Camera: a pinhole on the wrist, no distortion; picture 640 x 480 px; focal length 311.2 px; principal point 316.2 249.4 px. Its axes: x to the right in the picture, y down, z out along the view. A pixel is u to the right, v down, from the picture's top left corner.
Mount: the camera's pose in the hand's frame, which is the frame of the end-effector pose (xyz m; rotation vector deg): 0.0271 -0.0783 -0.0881 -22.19 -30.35 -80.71
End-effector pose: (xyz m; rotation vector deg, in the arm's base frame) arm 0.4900 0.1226 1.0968 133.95 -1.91 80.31
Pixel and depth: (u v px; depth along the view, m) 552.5 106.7 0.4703
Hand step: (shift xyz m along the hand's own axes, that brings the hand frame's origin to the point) -0.2144 -0.1403 0.4890
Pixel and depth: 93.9 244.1 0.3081
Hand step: -0.0318 0.2725 0.0418
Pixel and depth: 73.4 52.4 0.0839
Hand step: -0.0405 0.0150 -0.0587
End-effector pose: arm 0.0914 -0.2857 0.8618 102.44 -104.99 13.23
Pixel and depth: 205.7 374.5 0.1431
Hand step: 0.0631 0.0502 0.0045
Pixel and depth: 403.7 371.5 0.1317
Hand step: 0.0655 -0.0292 0.0442
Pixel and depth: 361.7 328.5 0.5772
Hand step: 0.1104 0.1907 0.4434
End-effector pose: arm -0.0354 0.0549 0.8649 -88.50 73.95 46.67
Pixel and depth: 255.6 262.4 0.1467
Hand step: 0.0135 0.0271 0.0171
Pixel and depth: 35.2 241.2 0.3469
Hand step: -0.0475 0.3701 0.0212
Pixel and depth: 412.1 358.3 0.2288
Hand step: 0.0847 0.0007 0.1447
